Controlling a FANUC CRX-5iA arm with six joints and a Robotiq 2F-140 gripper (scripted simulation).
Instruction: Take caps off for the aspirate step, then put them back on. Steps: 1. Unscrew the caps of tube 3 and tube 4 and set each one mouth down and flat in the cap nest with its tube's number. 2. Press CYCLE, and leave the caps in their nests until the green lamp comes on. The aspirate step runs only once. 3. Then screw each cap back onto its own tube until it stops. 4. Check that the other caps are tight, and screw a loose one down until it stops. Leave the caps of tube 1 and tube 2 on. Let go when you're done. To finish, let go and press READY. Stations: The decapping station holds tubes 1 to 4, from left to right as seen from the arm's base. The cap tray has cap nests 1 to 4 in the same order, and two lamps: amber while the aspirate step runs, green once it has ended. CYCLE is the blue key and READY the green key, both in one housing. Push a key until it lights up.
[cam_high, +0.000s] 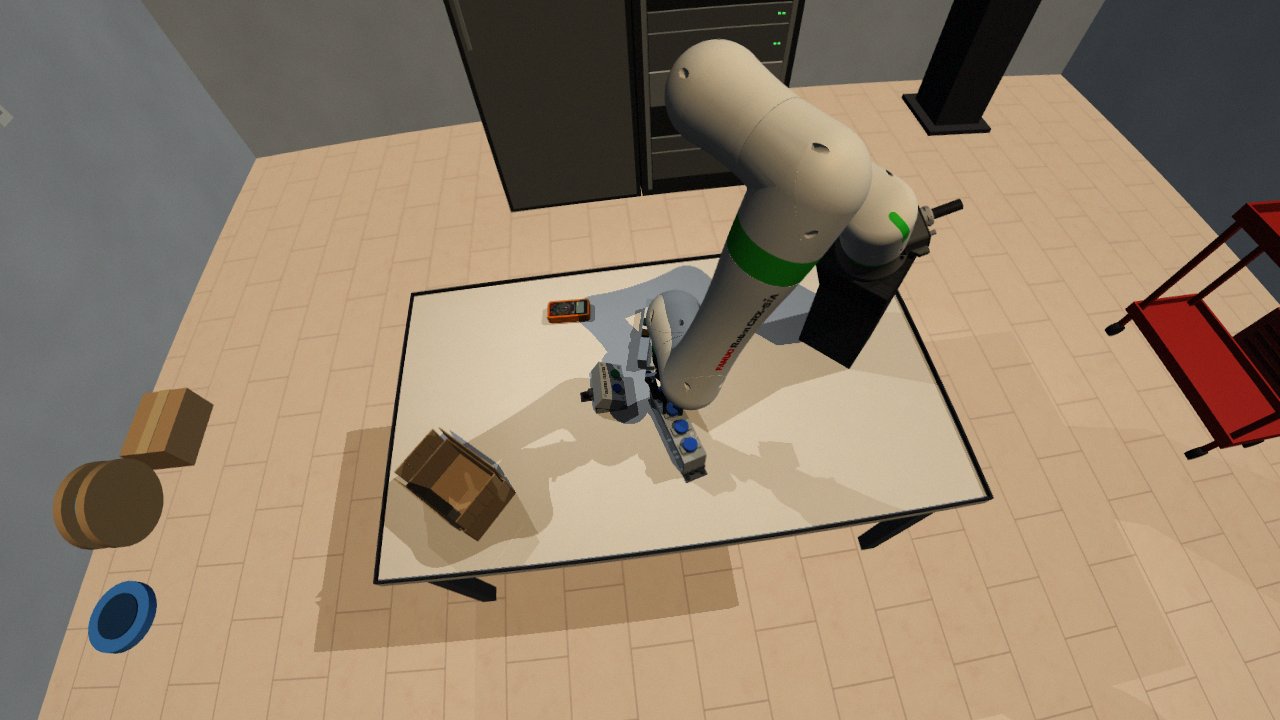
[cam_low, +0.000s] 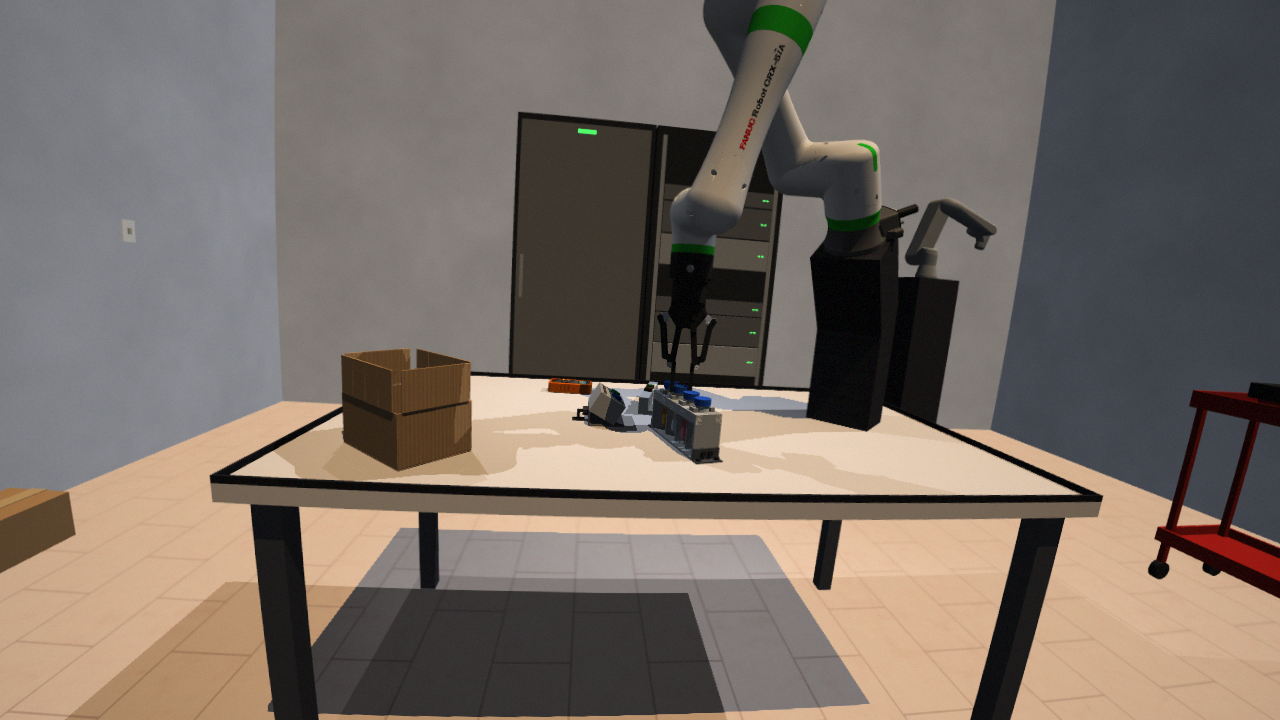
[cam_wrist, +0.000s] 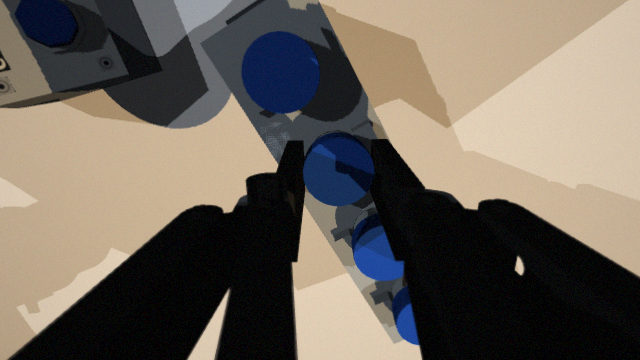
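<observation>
My hand is 3 cm above the blue cap. Round my hand: blue cycle key 14 cm ahead, 11 cm to the right, 8 cm below; key housing 16 cm ahead, 13 cm to the right, 9 cm below; green ready key 15 cm to the right, 14 cm ahead, 8 cm below.
</observation>
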